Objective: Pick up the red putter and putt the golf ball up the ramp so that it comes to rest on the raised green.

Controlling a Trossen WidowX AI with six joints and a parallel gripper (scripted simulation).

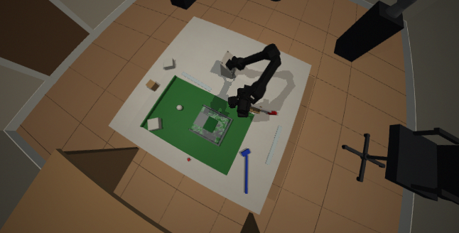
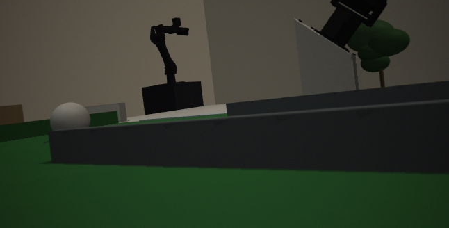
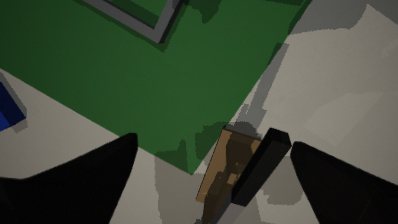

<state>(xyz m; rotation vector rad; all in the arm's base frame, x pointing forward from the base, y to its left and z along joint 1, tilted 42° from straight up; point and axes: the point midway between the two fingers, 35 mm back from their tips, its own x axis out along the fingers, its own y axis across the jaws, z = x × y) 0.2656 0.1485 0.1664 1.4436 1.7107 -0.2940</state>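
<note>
The wooden rack lies 70 mm behind my gripper tip, 90 mm to the left of it and 90 mm below it. Round my gripper tip: red putter (80 mm behind, 130 mm to the left, 70 mm below); blue putter (350 mm ahead, 230 mm to the left, 110 mm below); white golf ball (190 mm ahead, 410 mm to the right, 100 mm below).
</note>
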